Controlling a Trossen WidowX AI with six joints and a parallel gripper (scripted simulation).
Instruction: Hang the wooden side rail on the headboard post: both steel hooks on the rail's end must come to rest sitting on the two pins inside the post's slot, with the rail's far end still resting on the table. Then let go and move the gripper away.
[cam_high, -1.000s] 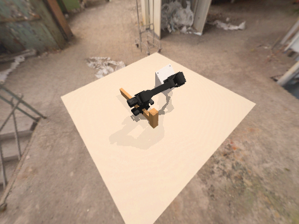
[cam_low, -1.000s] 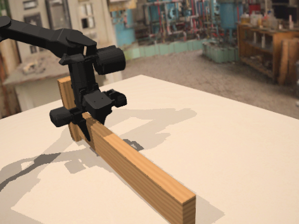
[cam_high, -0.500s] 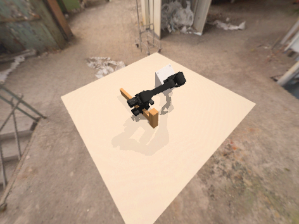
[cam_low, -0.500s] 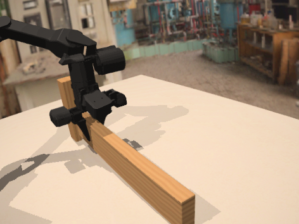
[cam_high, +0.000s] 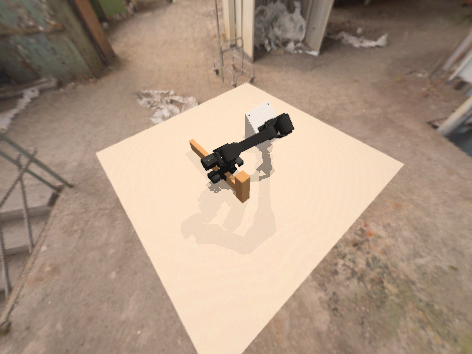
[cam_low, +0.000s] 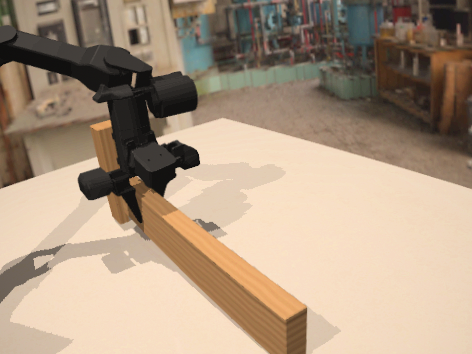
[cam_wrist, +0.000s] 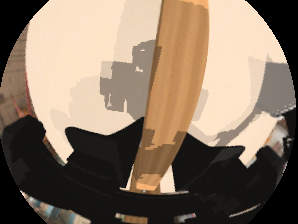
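Now: the headboard post 120 mm to the left of my gripper tip and 40 mm above it.
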